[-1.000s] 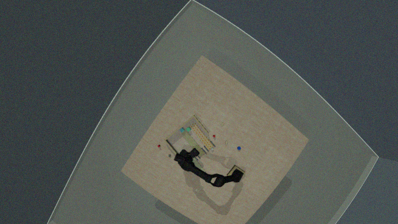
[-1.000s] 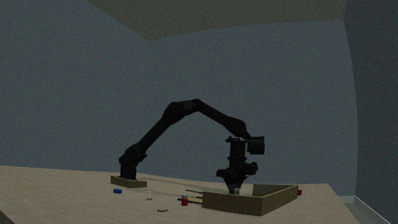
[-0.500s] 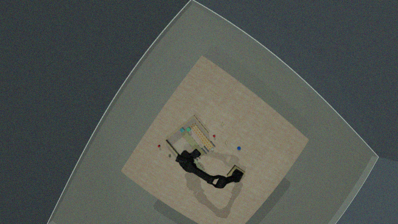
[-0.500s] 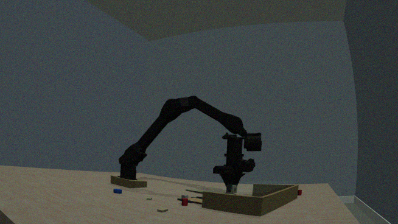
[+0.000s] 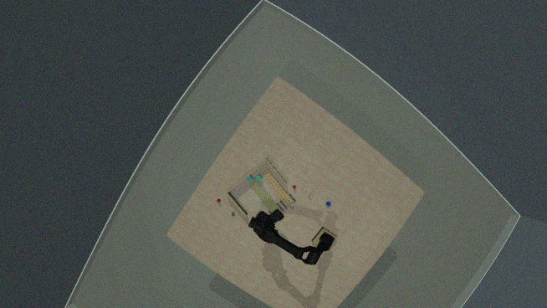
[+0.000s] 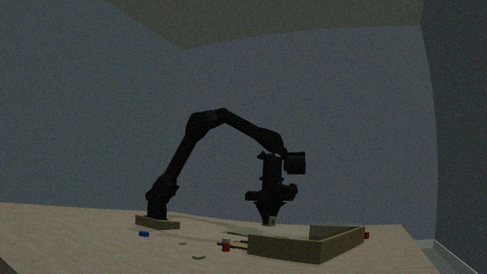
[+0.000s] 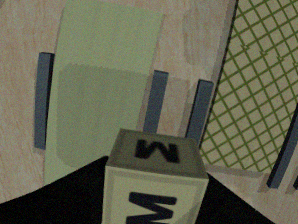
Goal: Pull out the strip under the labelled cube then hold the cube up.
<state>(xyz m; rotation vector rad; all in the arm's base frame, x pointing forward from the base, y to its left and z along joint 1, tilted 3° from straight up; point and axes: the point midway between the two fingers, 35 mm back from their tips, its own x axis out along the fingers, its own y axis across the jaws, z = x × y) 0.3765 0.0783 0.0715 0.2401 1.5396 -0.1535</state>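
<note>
Right now my gripper tip is 6 cm to the right of the pale green strip, 5 cm past it and 5 cm above it. Round my gripper tip: blue piece (27 cm to the right, 27 cm behind, 5 cm below); grey piece (19 cm ahead, 12 cm to the left, 5 cm below); pale cube (1 cm above).
</note>
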